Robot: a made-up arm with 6 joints.
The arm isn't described. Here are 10 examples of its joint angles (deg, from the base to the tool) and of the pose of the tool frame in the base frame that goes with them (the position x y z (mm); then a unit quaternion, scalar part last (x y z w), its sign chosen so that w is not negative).
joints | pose
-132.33 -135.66 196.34 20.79 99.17 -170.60 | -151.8 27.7 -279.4 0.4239 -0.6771 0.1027 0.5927
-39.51 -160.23 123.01 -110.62 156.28 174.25 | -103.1 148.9 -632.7 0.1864 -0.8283 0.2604 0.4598
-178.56 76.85 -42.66 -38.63 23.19 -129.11 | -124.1 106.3 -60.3 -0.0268 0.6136 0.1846 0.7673
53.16 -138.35 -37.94 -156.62 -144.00 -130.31 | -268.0 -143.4 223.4 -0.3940 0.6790 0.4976 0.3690
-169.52 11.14 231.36 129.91 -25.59 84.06 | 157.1 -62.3 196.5 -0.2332 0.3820 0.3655 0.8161
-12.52 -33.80 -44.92 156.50 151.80 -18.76 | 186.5 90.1 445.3 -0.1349 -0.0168 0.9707 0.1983
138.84 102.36 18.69 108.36 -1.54 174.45 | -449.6 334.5 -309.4 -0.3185 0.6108 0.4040 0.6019
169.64 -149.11 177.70 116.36 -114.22 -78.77 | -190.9 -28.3 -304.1 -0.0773 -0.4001 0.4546 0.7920
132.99 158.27 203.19 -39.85 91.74 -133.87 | -246.5 422.1 -26.6 -0.6044 -0.2191 -0.1603 0.7490
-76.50 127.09 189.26 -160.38 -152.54 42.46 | 252.5 -486.8 210.7 -0.3904 0.0176 0.7194 0.5742
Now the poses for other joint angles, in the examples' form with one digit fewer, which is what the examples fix.
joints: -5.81 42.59 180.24 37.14 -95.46 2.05
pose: -81 -104 618 0.109 -0.342 -0.335 0.871
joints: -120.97 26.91 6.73 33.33 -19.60 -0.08
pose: -388 -420 429 0.143 0.410 -0.784 0.445
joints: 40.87 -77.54 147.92 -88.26 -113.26 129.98
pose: -564 -494 50 0.482 0.573 0.612 0.253
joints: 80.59 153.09 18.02 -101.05 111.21 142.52
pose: -57 -179 -385 0.976 -0.030 0.193 0.099
